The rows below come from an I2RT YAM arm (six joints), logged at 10 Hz.
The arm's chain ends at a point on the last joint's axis. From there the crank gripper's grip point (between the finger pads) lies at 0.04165 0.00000 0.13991 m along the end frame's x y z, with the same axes.
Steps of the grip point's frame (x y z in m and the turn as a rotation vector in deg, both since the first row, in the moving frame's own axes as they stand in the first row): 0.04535 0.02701 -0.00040 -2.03 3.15 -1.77; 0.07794 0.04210 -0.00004 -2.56 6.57 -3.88; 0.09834 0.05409 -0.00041 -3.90 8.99 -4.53; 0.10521 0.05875 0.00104 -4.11 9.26 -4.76; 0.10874 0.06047 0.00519 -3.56 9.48 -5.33
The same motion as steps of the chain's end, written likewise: 0.03767 0.02350 0.00216 -2.03 3.15 -1.77; 0.06211 0.03933 0.00572 -2.56 6.57 -3.88; 0.07678 0.04898 0.00802 -3.90 8.99 -4.53; 0.08301 0.05339 0.00979 -4.11 9.26 -4.76; 0.08609 0.05697 0.01409 -3.56 9.48 -5.33
